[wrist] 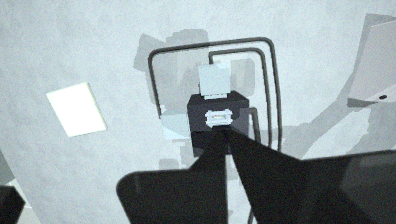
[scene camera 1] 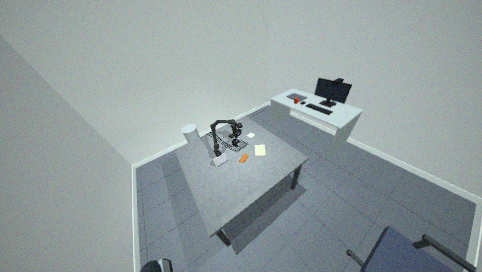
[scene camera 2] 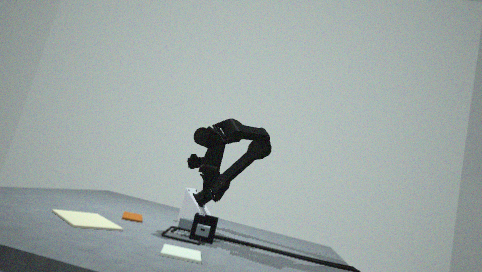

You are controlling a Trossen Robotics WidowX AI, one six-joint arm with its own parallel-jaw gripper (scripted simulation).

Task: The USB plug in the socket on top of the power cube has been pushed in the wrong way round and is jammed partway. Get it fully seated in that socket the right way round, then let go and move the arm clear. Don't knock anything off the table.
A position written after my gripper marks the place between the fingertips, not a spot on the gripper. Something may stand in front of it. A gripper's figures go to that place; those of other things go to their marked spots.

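My gripper [scene camera 2: 204, 196] is 1.12 m from the lens, and there's a cream pad [scene camera 2: 76, 219] that's 1.04 m from the lens.
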